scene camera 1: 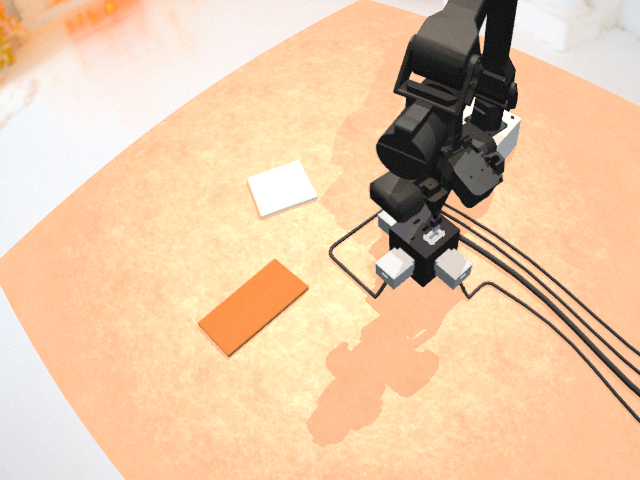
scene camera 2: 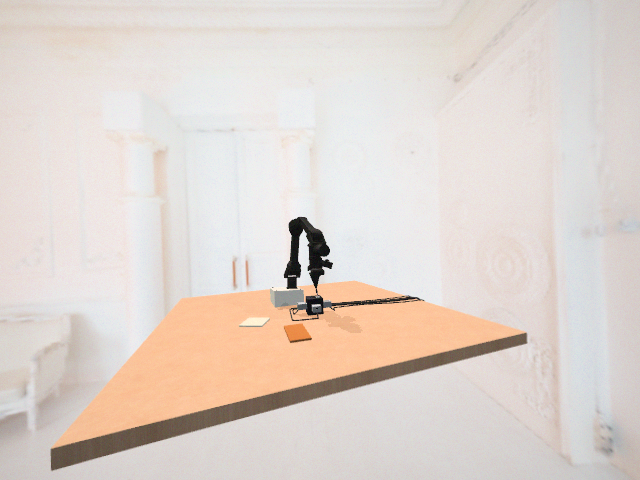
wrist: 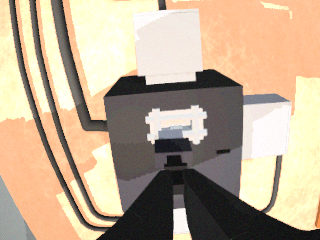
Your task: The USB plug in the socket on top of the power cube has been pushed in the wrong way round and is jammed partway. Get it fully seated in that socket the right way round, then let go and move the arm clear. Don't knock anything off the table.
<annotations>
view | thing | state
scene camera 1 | my gripper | -
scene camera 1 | orange pad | -
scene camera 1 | white pad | -
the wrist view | my gripper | -
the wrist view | USB plug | held by my gripper
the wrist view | USB socket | -
</annotations>
